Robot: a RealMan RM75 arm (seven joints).
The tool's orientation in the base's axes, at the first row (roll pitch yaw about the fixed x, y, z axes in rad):
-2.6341 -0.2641 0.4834
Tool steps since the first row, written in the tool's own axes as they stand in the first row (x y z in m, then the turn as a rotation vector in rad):
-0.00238 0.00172 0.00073 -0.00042 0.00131 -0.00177
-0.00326 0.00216 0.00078 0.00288 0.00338 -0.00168
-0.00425 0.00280 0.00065 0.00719 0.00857 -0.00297
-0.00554 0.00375 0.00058 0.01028 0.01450 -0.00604
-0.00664 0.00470 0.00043 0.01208 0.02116 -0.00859
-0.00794 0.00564 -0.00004 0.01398 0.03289 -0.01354
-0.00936 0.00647 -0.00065 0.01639 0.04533 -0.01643
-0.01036 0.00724 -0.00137 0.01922 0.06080 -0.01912
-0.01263 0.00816 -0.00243 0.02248 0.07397 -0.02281
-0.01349 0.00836 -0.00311 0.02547 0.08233 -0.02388
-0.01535 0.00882 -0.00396 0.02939 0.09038 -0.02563
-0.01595 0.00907 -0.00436 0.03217 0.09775 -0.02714
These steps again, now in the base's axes. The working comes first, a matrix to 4 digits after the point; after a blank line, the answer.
The tool's axes in the first row as the columns of a matrix, in the base's axes (used below as rounded here):
0.8547 0.5185 -0.0239
0.4487 -0.7149 0.5363
0.2610 -0.4691 -0.8437

-0.00116 -0.00191 -0.00204 0.00036 -0.00207 0.00077
-0.00169 -0.00259 -0.00252 0.00425 -0.00203 0.00058
-0.00220 -0.00356 -0.00297 0.01066 -0.00449 0.00036
-0.00280 -0.00486 -0.00369 0.01645 -0.00899 0.00098
-0.00325 -0.00611 -0.00430 0.02150 -0.01431 0.00047
-0.00386 -0.00762 -0.00468 0.02933 -0.02450 -0.00036
-0.00463 -0.00917 -0.00493 0.03790 -0.03386 -0.00312
-0.00507 -0.01056 -0.00494 0.04841 -0.04510 -0.00737
-0.00651 -0.01280 -0.00507 0.05811 -0.05503 -0.00959
-0.00712 -0.01370 -0.00482 0.06503 -0.06024 -0.01183
-0.00845 -0.01532 -0.00480 0.07259 -0.06517 -0.01310
-0.00883 -0.01598 -0.00474 0.07883 -0.07000 -0.01456

